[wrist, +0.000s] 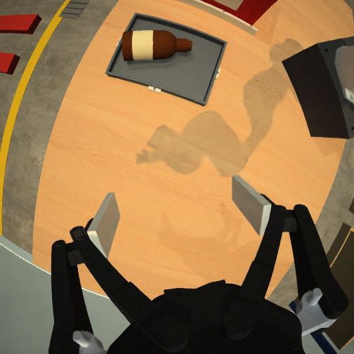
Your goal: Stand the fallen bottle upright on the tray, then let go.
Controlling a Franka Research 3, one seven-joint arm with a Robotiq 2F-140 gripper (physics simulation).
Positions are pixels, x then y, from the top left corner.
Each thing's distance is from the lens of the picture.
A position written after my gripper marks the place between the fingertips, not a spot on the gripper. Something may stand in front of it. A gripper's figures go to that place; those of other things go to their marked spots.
my gripper (174, 196): 0.20 m
brown bottle (151, 44): 0.43 m
